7 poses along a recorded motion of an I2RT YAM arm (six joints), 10 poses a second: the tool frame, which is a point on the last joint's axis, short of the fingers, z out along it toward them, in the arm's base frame.
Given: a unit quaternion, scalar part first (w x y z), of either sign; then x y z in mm.
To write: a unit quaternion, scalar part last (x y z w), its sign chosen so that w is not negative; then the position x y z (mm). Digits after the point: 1 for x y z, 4 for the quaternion.
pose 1, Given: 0.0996, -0.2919, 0.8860, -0.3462, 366.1, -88.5, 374.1
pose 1, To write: -0.2919, 0.8860, -0.3462, 0.0996, 366.1, -88.5, 374.1
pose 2, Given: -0.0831, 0.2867, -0.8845, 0.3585, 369.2, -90.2, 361.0
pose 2, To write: -0.2867, 0.8845, -0.3585, 0.0831, 369.2, -90.2, 361.0
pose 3, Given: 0.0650, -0.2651, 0.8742, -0.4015, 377.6, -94.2, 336.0
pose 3, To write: -0.2651, 0.8742, -0.4015, 0.0650, 377.6, -94.2, 336.0
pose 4, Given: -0.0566, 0.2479, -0.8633, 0.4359, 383.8, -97.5, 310.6
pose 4, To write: -0.2479, 0.8633, -0.4359, 0.0566, 383.8, -97.5, 310.6
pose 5, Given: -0.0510, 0.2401, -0.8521, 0.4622, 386.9, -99.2, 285.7
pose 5, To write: -0.2401, 0.8521, -0.4622, 0.0510, 386.9, -99.2, 285.7
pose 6, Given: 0.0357, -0.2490, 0.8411, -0.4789, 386.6, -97.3, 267.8
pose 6, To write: -0.2490, 0.8411, -0.4789, 0.0357, 386.6, -97.3, 267.8
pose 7, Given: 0.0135, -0.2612, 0.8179, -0.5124, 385.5, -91.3, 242.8
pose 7, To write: -0.2612, 0.8179, -0.5124, 0.0135, 385.5, -91.3, 242.8
